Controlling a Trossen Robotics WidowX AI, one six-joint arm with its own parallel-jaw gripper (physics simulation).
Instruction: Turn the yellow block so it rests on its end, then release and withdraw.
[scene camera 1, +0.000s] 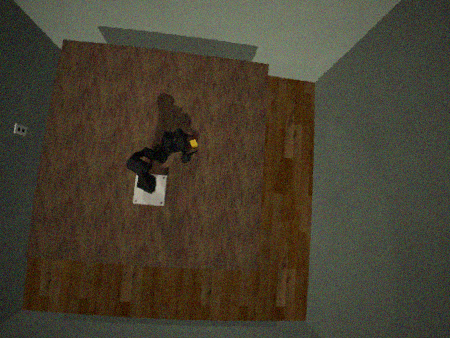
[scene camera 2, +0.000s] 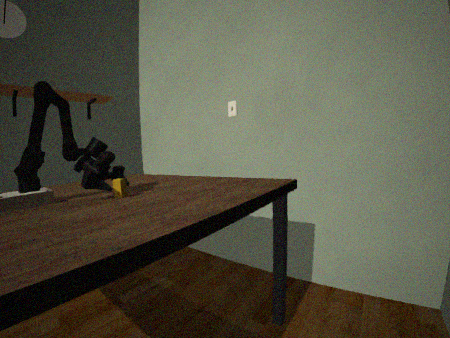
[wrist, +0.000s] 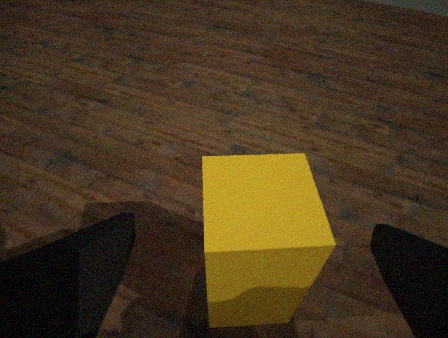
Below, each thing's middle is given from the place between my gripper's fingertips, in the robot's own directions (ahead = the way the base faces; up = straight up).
My gripper is now 1 cm to the right of the yellow block (wrist: 266, 236).
